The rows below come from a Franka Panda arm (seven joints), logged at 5 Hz.
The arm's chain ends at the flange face. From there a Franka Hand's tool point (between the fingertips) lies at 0.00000 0.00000 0.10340 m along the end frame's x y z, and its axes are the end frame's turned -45 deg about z.
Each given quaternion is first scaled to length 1.
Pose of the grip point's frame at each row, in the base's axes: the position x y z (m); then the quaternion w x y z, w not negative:
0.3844, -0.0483, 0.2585, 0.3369, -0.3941, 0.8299, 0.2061
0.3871, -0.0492, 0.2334, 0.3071, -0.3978, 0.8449, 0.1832
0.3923, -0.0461, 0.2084, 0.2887, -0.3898, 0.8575, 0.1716
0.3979, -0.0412, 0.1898, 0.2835, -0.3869, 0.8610, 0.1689
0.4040, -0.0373, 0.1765, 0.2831, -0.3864, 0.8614, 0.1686
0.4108, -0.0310, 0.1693, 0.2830, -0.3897, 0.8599, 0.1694
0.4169, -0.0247, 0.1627, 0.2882, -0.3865, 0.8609, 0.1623
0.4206, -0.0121, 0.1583, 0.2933, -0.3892, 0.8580, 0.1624
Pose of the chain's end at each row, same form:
0.3434, -0.1111, 0.3296, 0.2324, -0.0465, 0.9175, 0.3193
0.3485, -0.1065, 0.3104, 0.2136, -0.0442, 0.9328, 0.2868
0.3549, -0.0998, 0.2885, 0.2011, -0.0320, 0.9414, 0.2690
0.3609, -0.0940, 0.2707, 0.1973, -0.0280, 0.9436, 0.2645
0.3670, -0.0900, 0.2574, 0.1970, -0.0273, 0.9438, 0.2641
0.3741, -0.0839, 0.2502, 0.1966, -0.0310, 0.9435, 0.2648
0.3786, -0.0766, 0.2435, 0.2042, -0.0276, 0.9433, 0.2602
0.3816, -0.0645, 0.2385, 0.2088, -0.0312, 0.9416, 0.2623

